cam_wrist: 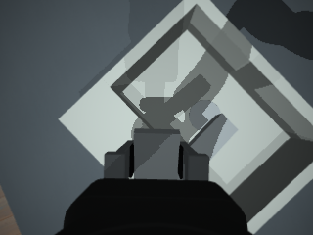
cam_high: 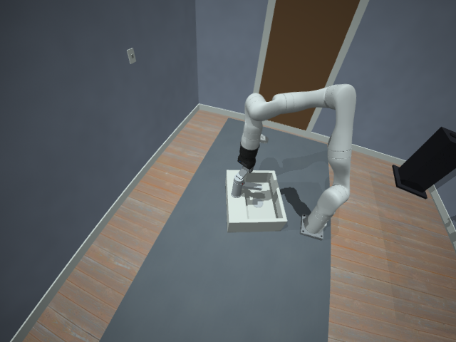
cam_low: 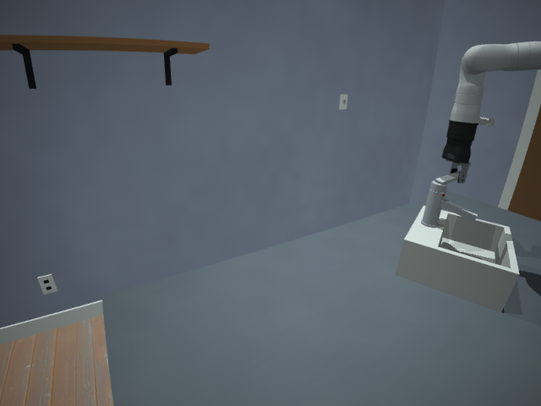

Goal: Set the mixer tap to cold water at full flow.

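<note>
My hand is 20 mm to the right of the flat lever, 10 mm short of it and 10 mm above it. Round my hand: white basin: 250 mm below, 90 mm behind; then grey mixer tap: 60 mm below, 40 mm to the left.
</note>
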